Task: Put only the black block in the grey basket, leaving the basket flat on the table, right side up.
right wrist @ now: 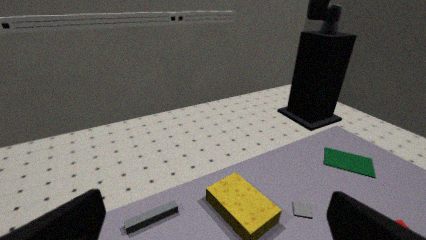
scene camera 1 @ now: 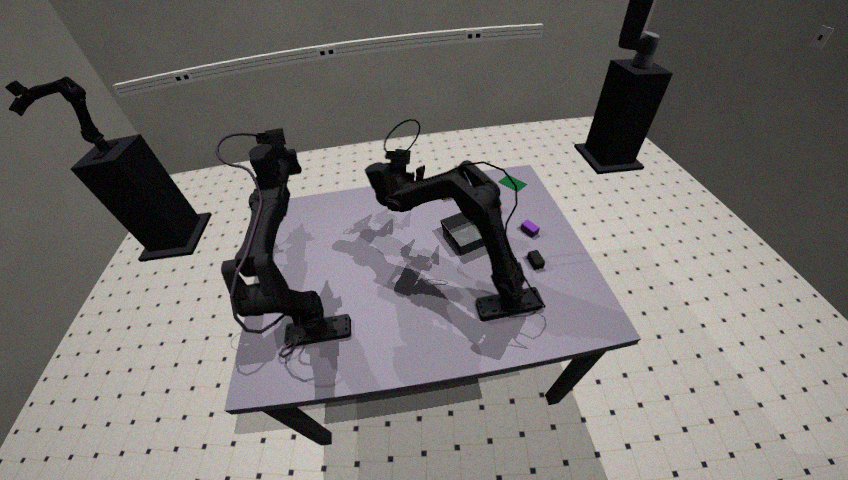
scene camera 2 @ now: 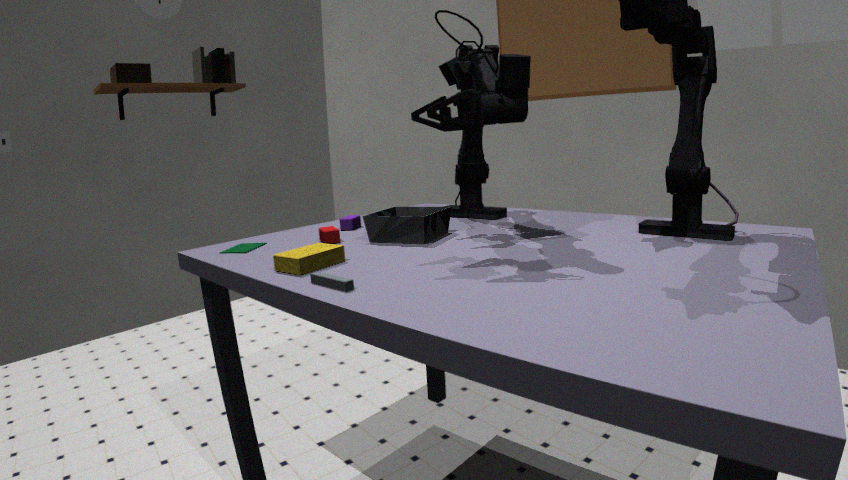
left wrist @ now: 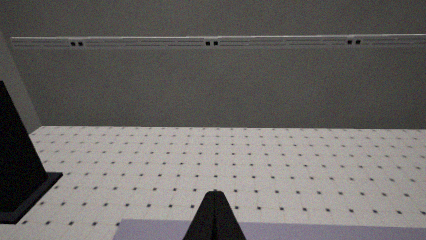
grey basket: scene camera 1; scene camera 2; not seen in the right wrist view (out of frame); not seen in the left wrist view (out of frame)
same spot on grey basket: (scene camera 2: 405, 225) = (scene camera 1: 451, 220)
